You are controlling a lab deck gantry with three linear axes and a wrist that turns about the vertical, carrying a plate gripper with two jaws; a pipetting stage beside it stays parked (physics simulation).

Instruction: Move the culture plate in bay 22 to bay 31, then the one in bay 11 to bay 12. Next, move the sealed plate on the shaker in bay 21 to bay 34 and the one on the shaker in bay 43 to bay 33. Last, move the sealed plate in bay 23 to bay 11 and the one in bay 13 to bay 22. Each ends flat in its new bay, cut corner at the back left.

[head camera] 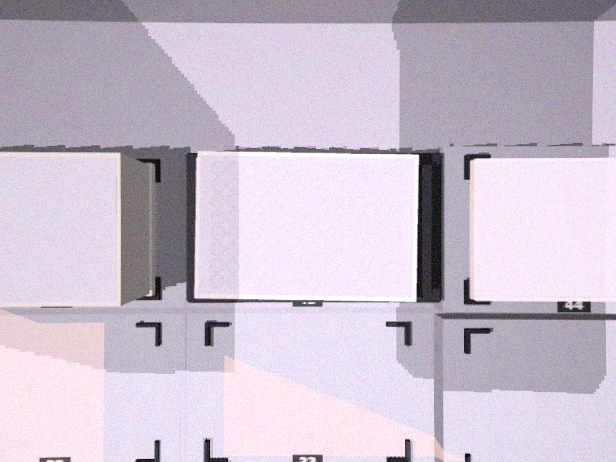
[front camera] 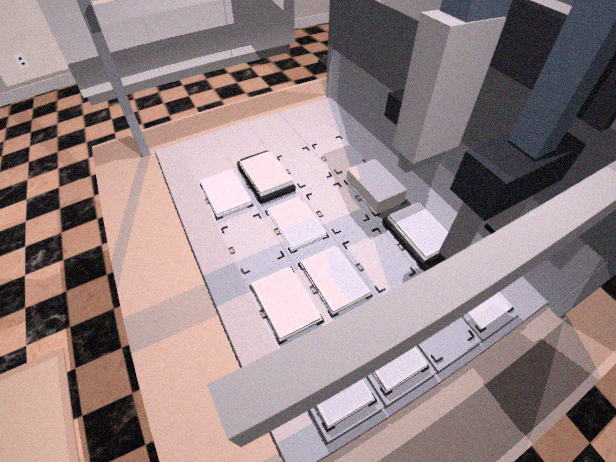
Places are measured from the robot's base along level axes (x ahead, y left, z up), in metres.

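Pixels of known places: robot's base, origin of its link: [front camera: 201, 184].
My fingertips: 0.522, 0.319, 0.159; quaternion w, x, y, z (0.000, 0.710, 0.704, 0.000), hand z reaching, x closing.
Observation:
For each thing: its top centre in the pictures, then the offset to it from my fingertips, as dx, dy, dz. "pt": a spot on its surface instead.
- black shaker, a spot on its surface: [front camera: 276, 190] pt -0.388, -0.170, -0.135
- bay 23, a spot on its surface: [front camera: 335, 280] pt -0.121, -0.172, -0.144
- bay 13, a spot on its surface: [front camera: 286, 303] pt -0.122, -0.277, -0.144
- tall block-like plate, centre of its top: [front camera: 376, 178] -0.294, +0.045, -0.117
- bay 24, a spot on its surface: [front camera: 402, 369] pt +0.082, -0.169, -0.130
- bay 14, a spot on its surface: [front camera: 346, 402] pt +0.080, -0.275, -0.130
The culture plate [front camera: 298, 222] lies in bay 22; the other culture plate [front camera: 226, 193] lies in bay 11. A sealed plate [front camera: 267, 172] sits on the black shaker [front camera: 277, 192] in bay 21. Another sealed plate [front camera: 421, 231] [head camera: 320, 225] sits on the shaker [front camera: 395, 235] [head camera: 436, 225] in bay 43, centred in the head view. Sealed plates lie in bay 23 [front camera: 335, 280] and bay 13 [front camera: 286, 303]. Bays 12, 31, 32, 33 and 34 hold no plate. The gripper's black body is high at the right of the front view; its jaw tips cannot be made out.
A tall block-like plate [front camera: 377, 185] [head camera: 60, 227] stands in bay 42, left of the bay 43 shaker. A plate [front camera: 490, 311] [head camera: 542, 230] lies in bay 44. Further plates lie in bay 24 [front camera: 402, 369] and bay 14 [front camera: 346, 402]. A grey rail [front camera: 400, 320] crosses the front view.

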